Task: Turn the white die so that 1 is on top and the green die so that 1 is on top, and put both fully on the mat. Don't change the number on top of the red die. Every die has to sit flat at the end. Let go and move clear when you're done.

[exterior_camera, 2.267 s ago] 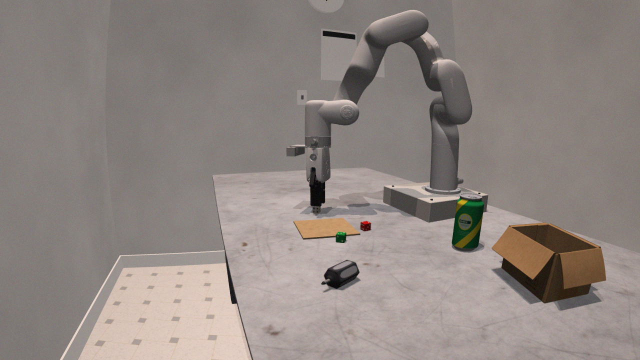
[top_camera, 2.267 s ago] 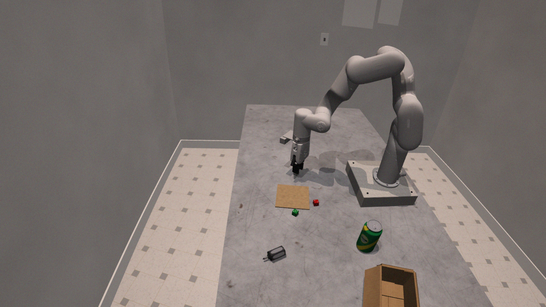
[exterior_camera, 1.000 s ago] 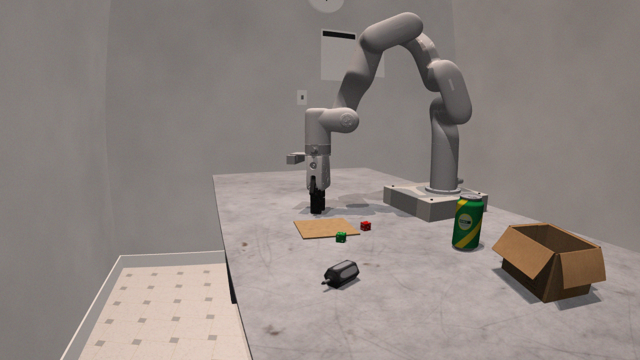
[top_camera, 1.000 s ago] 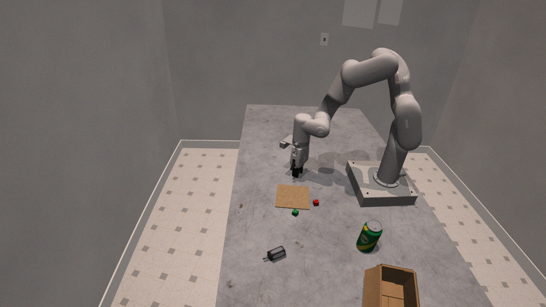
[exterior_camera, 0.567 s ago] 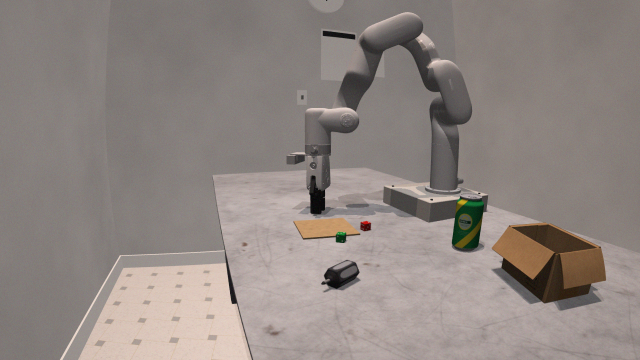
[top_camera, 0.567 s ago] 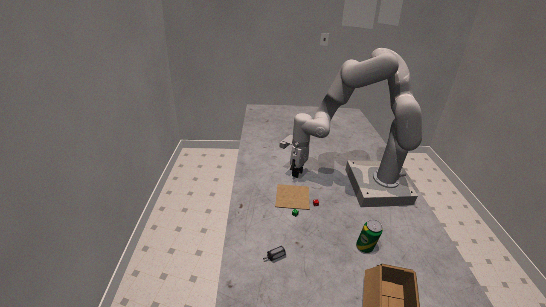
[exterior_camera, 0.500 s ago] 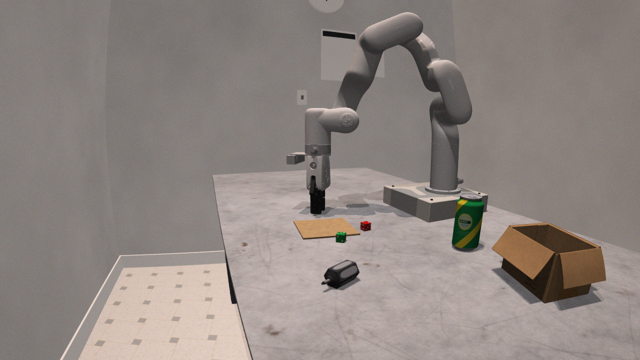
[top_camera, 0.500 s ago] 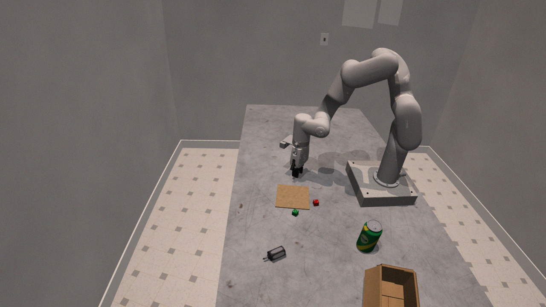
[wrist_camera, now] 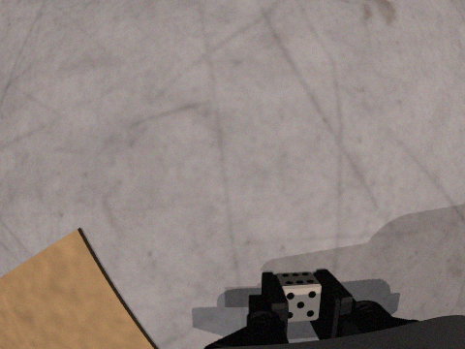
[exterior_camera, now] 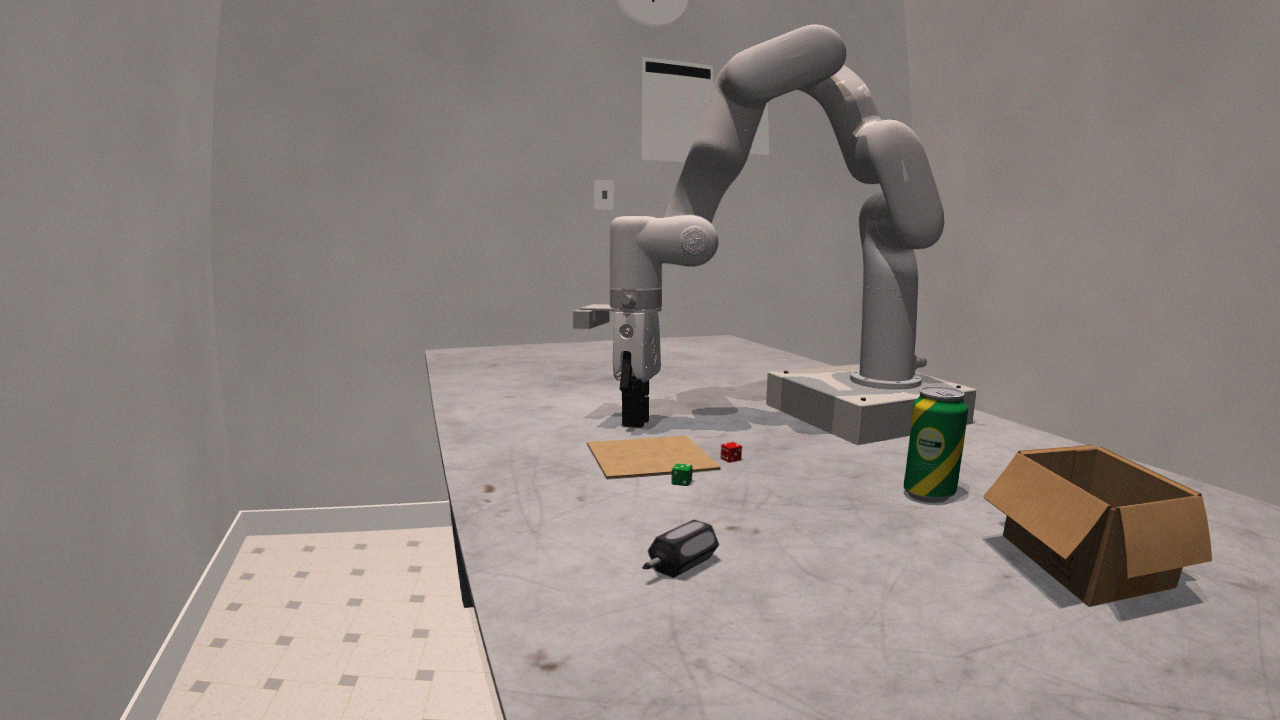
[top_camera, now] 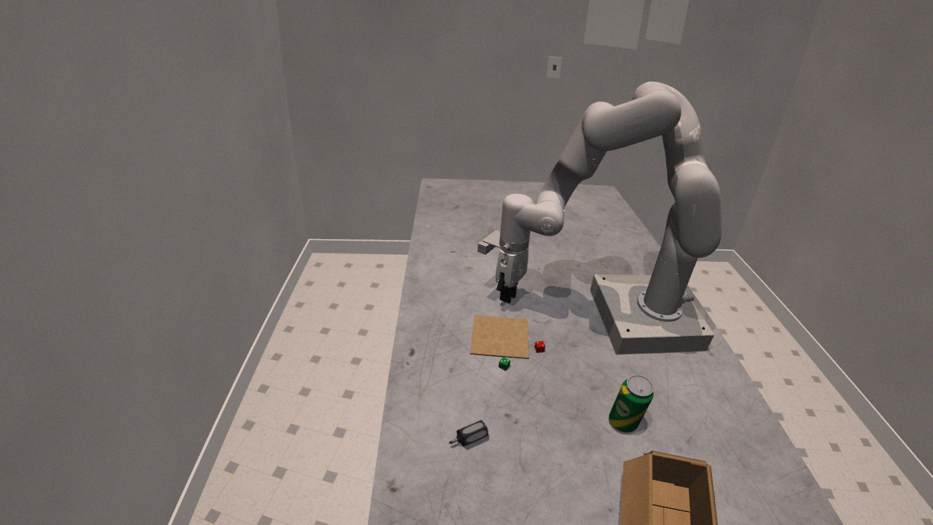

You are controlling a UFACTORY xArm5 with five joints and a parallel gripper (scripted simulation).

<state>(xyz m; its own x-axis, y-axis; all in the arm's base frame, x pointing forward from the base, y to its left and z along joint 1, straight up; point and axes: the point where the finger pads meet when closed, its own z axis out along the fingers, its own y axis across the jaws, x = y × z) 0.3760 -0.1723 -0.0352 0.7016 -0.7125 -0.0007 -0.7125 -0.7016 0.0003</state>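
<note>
My hand is 10 mm above the white die. From my hand the other things lie so: tan mat (60 mm ahead, 140 mm to the left, 20 mm below); then green die (80 mm ahead, 240 mm to the left, 10 mm below); then red die (20 mm behind, 200 mm to the left, 10 mm below).
</note>
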